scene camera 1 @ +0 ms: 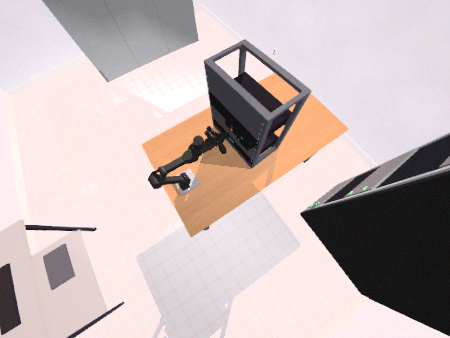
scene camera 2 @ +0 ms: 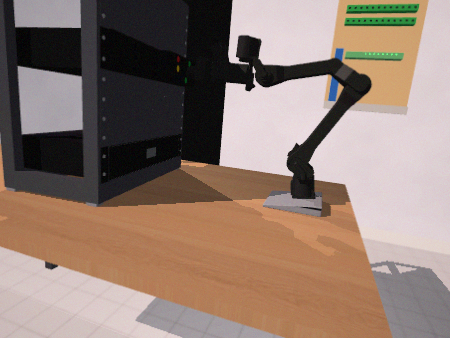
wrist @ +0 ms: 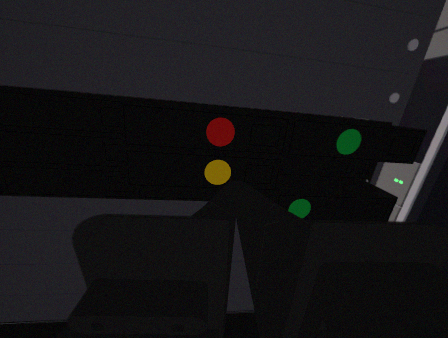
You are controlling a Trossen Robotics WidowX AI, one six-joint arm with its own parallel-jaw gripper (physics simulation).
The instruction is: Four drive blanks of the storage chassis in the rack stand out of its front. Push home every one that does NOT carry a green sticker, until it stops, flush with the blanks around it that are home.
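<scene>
The black storage chassis (scene camera 2: 140, 57) (wrist: 75, 145) sits in the rack (scene camera 1: 234, 95) (scene camera 2: 91, 110). In the wrist view, a blank with a red sticker (wrist: 220, 132) is above one with a yellow sticker (wrist: 217, 172); the red one looks level with its left neighbour, while the yellow one's depth is hard to tell. Two blanks with green stickers, upper (wrist: 349, 141) and lower (wrist: 299, 208), stand out at the right. My gripper (wrist: 235, 188) is shut and empty, its tips just below and right of the yellow sticker; contact cannot be told. In scene camera 2 its tips merge with the dark background.
The rack stands on the wooden table (scene camera 1: 215, 200) (scene camera 2: 200, 250). A lower black unit (scene camera 2: 130, 159) with a grey label is near the rack's bottom. A large black cabinet (scene camera 1: 395, 240) stands beyond the table. A board with green strips (scene camera 2: 372, 80) hangs behind the arm.
</scene>
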